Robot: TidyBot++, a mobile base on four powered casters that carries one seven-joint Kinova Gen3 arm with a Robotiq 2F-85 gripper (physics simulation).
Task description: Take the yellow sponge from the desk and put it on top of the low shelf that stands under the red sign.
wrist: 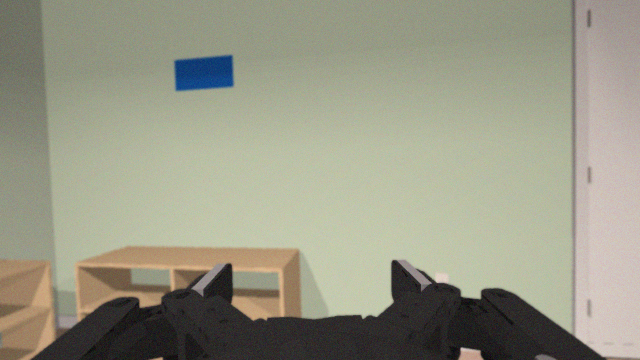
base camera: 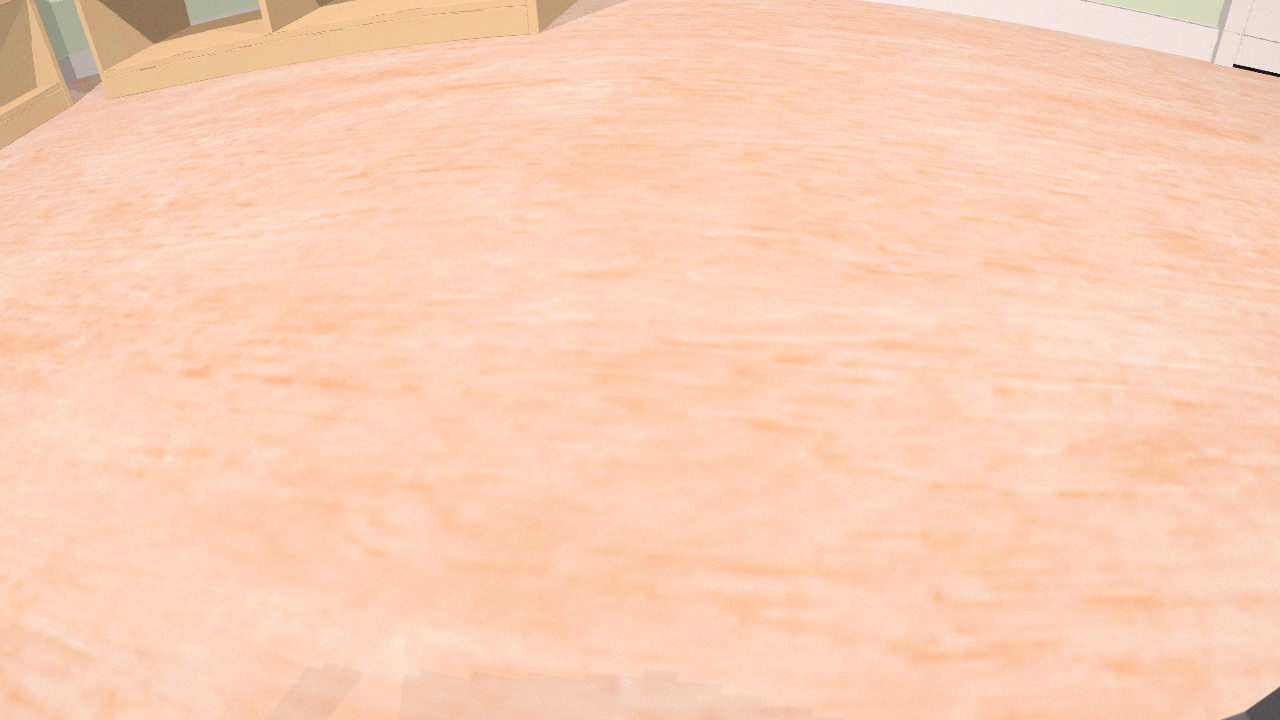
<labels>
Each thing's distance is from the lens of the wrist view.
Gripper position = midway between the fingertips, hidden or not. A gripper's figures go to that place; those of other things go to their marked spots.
gripper [wrist: 312, 279]: 16 cm
white door [wrist: 598, 41]: 227 cm
</labels>
